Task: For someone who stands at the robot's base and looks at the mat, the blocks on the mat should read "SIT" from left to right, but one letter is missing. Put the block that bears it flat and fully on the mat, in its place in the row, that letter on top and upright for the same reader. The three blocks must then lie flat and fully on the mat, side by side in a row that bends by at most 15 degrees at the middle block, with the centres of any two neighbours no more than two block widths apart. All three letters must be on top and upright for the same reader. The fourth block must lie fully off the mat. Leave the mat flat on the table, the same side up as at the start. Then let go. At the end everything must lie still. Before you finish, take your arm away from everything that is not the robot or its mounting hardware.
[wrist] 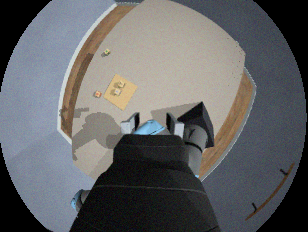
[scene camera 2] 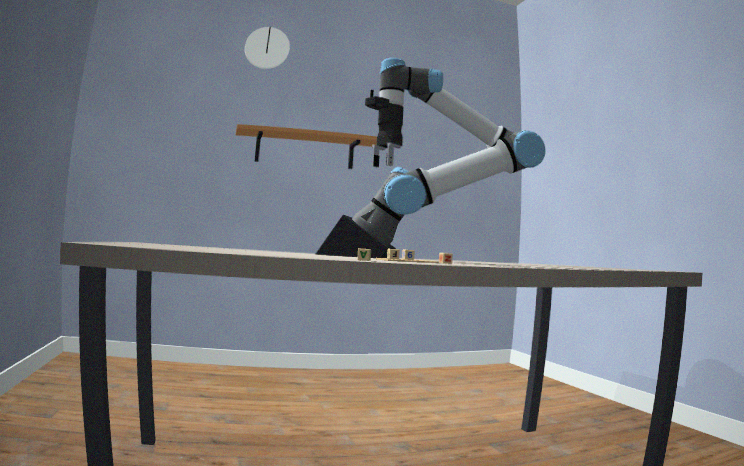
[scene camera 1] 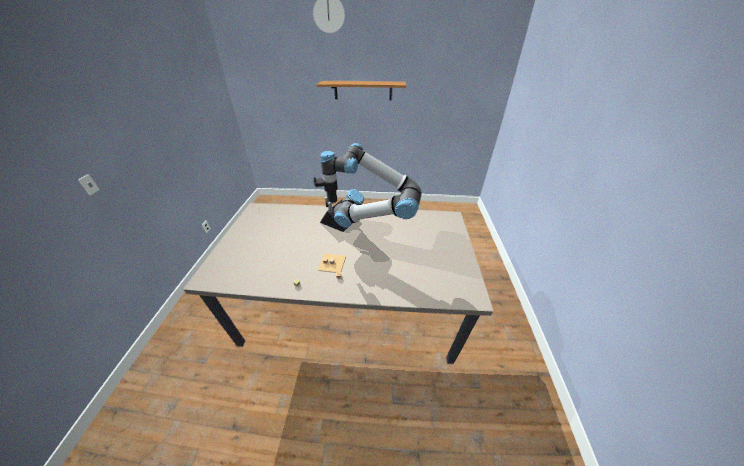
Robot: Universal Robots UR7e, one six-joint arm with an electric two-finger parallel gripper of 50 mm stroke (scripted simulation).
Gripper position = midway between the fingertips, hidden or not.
Note:
In view: my gripper (scene camera 2: 382, 166).
My gripper shows as well in the wrist view (wrist: 152, 118).

